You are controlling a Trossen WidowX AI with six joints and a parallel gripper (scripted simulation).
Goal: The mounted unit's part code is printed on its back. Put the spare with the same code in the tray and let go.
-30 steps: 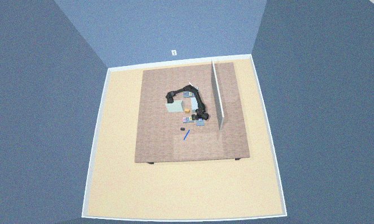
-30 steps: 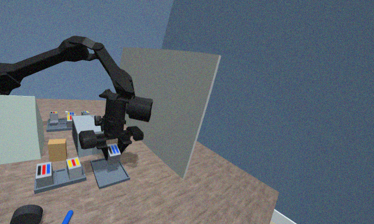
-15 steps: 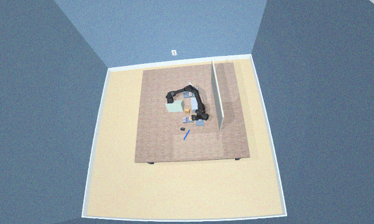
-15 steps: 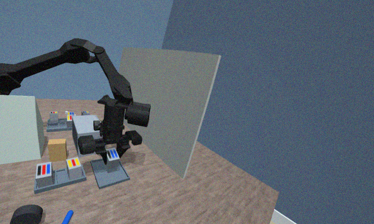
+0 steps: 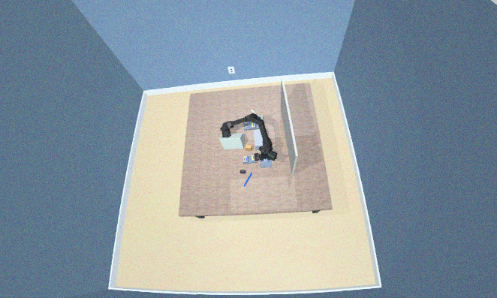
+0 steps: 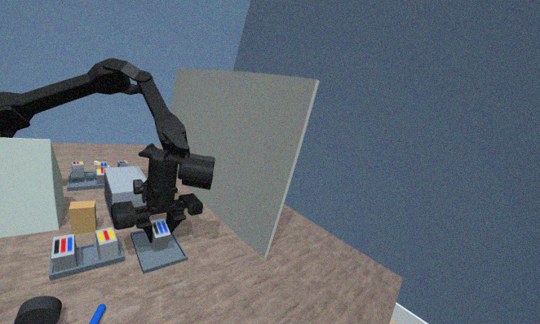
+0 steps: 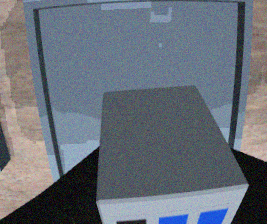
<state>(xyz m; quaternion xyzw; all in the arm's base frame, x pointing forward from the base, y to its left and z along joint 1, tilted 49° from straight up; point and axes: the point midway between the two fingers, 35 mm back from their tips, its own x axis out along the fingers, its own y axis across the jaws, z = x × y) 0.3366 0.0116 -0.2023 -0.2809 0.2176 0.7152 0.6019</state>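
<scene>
My gripper tip is 3 cm below the grey spare block. Round my gripper tip: holder: 14 cm behind, 2 cm below; black puck: 19 cm behind, 12 cm to the right; flat grey tray: 2 cm below.
</scene>
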